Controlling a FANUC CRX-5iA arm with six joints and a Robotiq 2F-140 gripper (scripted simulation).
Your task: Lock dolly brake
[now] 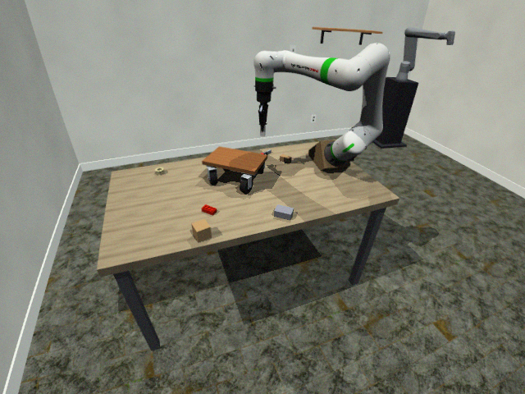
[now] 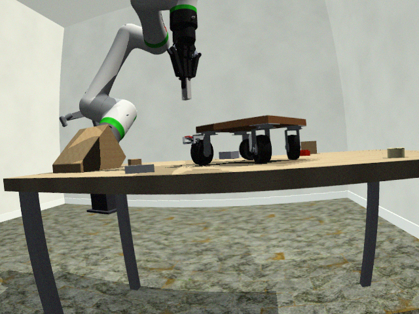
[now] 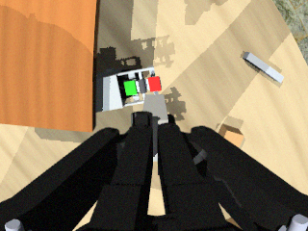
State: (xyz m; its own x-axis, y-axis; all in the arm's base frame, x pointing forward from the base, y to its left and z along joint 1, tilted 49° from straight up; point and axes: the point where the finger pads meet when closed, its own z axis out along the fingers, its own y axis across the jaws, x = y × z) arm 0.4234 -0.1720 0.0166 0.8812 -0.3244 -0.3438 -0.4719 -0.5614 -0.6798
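My gripper is now 1 cm to the right of the brake pedal and 15 cm above it. Also, from my hand: flat grey bar (7 cm behind, 17 cm to the right, 23 cm below); grey block (1 cm ahead, 47 cm to the left, 22 cm below); small wood block (17 cm behind, 5 cm to the right, 22 cm below).
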